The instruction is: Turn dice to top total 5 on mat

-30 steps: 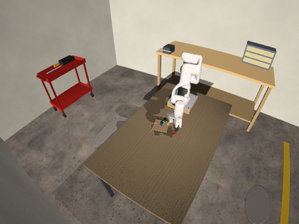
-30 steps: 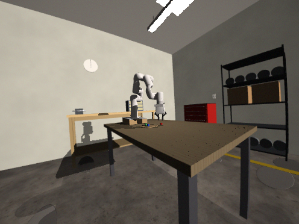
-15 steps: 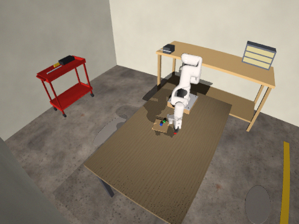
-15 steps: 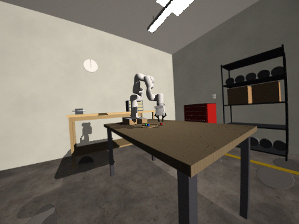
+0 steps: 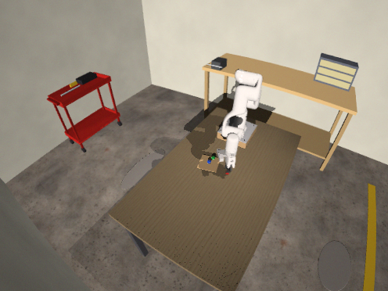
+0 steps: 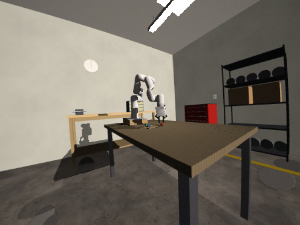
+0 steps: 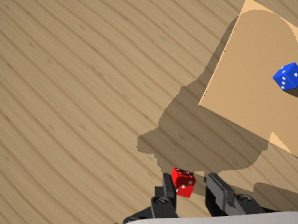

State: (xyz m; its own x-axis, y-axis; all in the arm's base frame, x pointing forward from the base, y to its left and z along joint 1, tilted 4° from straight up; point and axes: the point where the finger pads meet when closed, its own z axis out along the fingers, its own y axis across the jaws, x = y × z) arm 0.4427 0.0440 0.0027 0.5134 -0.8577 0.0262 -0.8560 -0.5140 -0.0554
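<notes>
The red die is 4 cm below my hand. The rest, counted from my hand: tan mat 15 cm to the right, 4 cm below, 4 cm behind; then blue die 15 cm to the right, 4 cm behind, 3 cm below; then green die 14 cm to the right, 9 cm behind, 3 cm below.
</notes>
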